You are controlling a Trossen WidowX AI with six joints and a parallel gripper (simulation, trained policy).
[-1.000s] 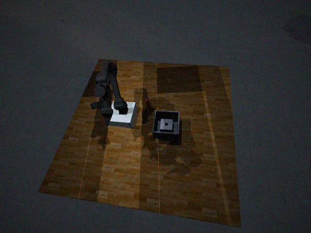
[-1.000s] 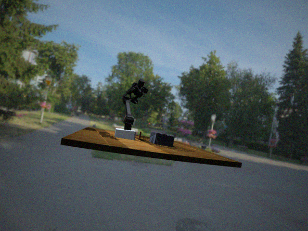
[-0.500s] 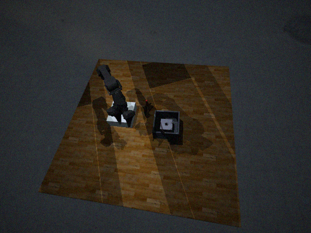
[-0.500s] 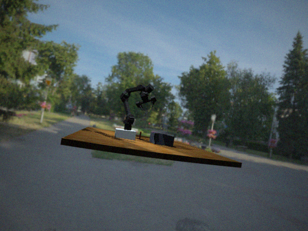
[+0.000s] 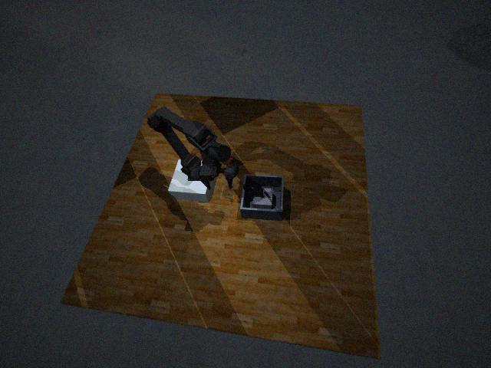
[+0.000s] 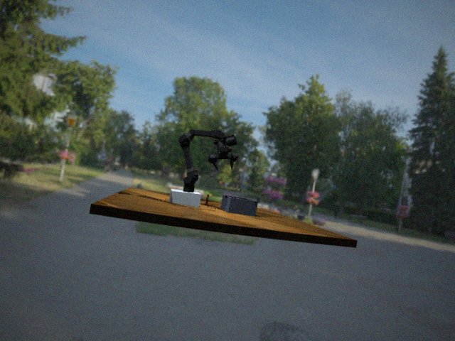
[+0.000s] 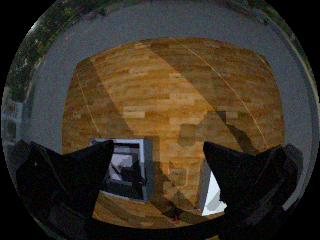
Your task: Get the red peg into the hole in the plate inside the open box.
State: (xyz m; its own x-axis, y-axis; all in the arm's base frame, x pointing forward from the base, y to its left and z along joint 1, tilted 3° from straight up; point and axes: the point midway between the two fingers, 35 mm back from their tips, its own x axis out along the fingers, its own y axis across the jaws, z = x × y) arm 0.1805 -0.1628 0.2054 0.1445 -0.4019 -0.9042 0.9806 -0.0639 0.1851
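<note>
The red peg is 1 cm behind my gripper tip, 29 cm to the left of it and 22 cm below it. The rest, counted from my gripper tip: light plate 16 cm ahead, 9 cm to the left, 22 cm below; grey box 16 cm ahead, 9 cm to the left, 24 cm below.
</note>
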